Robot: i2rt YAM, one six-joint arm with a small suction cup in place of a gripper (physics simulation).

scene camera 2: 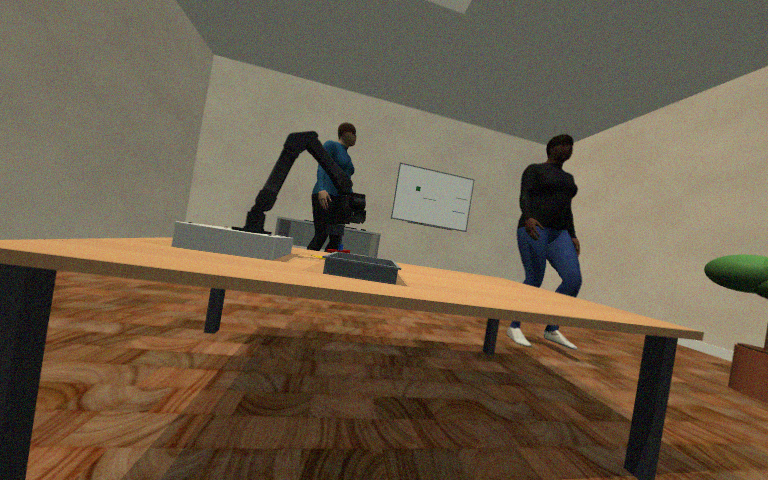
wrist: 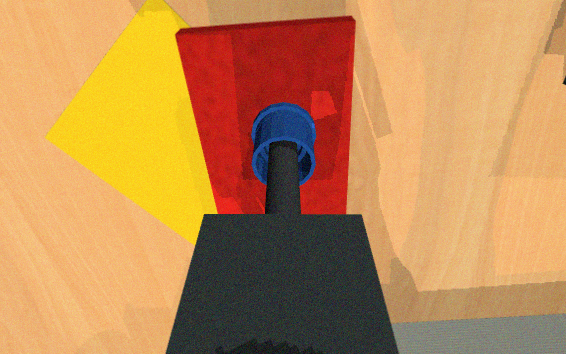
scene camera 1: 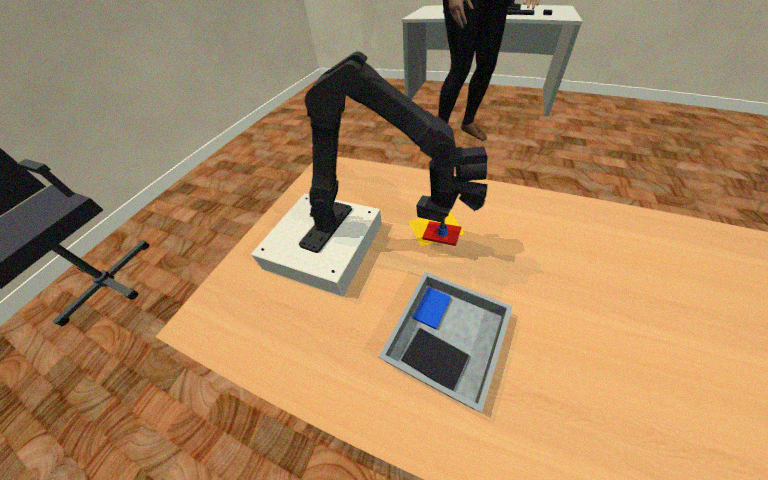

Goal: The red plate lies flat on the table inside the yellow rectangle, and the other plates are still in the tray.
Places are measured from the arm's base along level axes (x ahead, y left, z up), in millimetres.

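Pixels of known places: hand at its tool point: (wrist: 283, 121) (scene camera 1: 442, 235); arm's base at its link origin: (scene camera 2: 253, 232) (scene camera 1: 327, 226).
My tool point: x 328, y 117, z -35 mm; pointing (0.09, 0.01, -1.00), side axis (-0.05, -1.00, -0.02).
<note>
Ahead of a thing's pixels: the offset from my tool point to its middle. Level surfaces: height alone.
The red plate @(5 mm back, 4 mm left, 5 mm up) (scene camera 1: 453, 234) (scene camera 2: 330, 250) (wrist: 210, 80) hangs roughly level from my gripper, a blue suction cup (scene camera 1: 442, 230) (wrist: 283, 135), which is on its upper face. The plate appears a little above the table. In the wrist view it overlaps the right part of the yellow rectangle (scene camera 1: 417, 229) (scene camera 2: 317, 256) (wrist: 130, 120), whose left part shows beside it; how much lies under the plate is hidden. A blue plate @(40 mm ahead, 218 mm right, 30 mm down) (scene camera 1: 432, 308) and a larger black plate @(86 mm ahead, 335 mm right, 30 mm down) (scene camera 1: 435, 359) lie in the grey tray @(97 mm ahead, 279 mm right, 13 mm down) (scene camera 1: 493, 359) (scene camera 2: 360, 270); they are hidden in scene camera 2.
The white arm base (scene camera 1: 286, 246) (scene camera 2: 226, 240) stands on the wooden table @(38 mm down) (scene camera 1: 594, 339) (scene camera 2: 470, 294), left of the yellow rectangle in scene camera 1. The walled tray stands nearer that camera than the red plate. Two people (scene camera 2: 334, 169) (scene camera 2: 549, 215) stand beyond the table.
</note>
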